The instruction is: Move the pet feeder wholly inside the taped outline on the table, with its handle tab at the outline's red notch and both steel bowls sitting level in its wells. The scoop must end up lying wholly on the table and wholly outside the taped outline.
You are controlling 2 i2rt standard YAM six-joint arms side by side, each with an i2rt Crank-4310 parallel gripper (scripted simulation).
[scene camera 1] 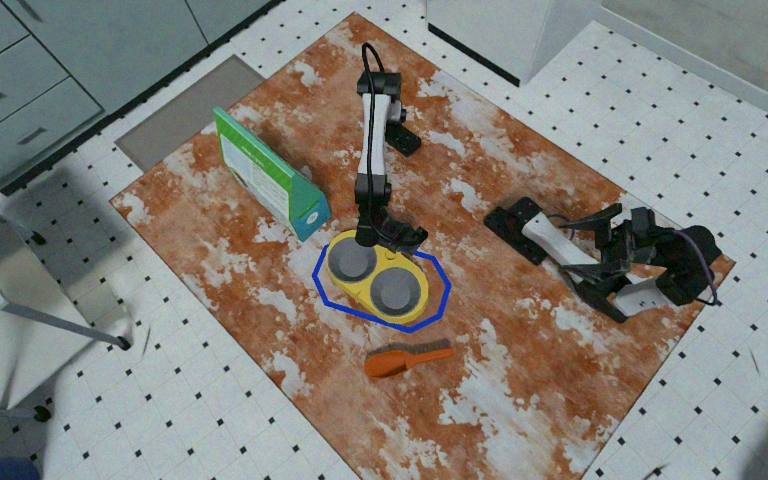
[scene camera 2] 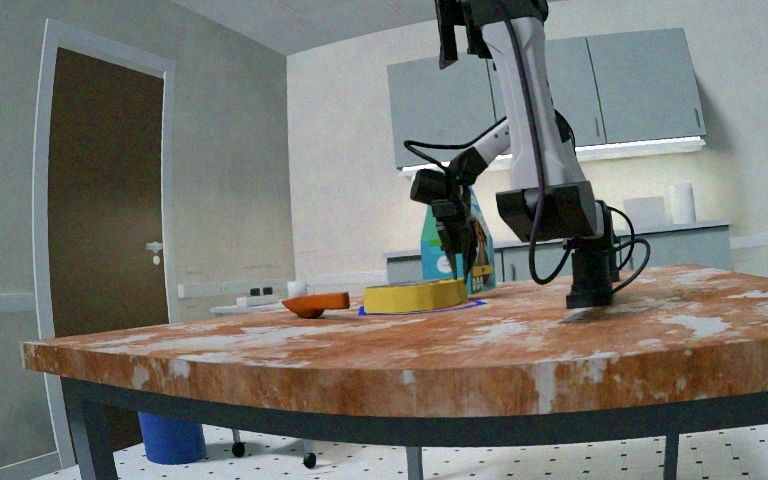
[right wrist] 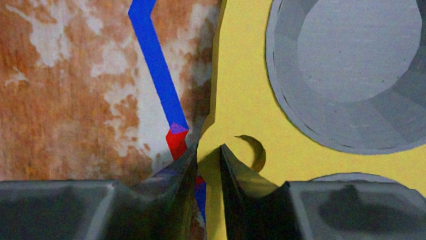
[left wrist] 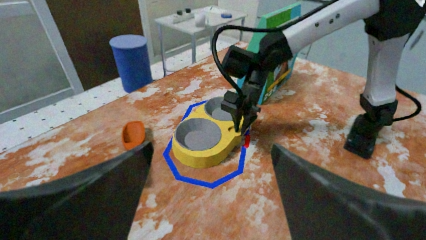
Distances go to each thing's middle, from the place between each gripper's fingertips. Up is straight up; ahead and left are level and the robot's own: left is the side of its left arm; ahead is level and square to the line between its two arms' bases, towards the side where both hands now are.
Scene:
I see the yellow pet feeder (scene camera 2: 437, 295) 80 mm ahead of my right hand (scene camera 2: 460, 284), 30 mm below it and 10 mm to the left of it. Also, from my right hand: orange scoop (scene camera 1: 385, 365) (230 mm to the left, 210 mm ahead, 20 mm below).
Right now my left hand (scene camera 1: 559, 245) is 360 mm short of the orange scoop, 340 mm above it and 100 mm to the left of it. From my left hand the other things lie so: yellow pet feeder 350 mm below, 320 mm to the right, 240 mm ahead.

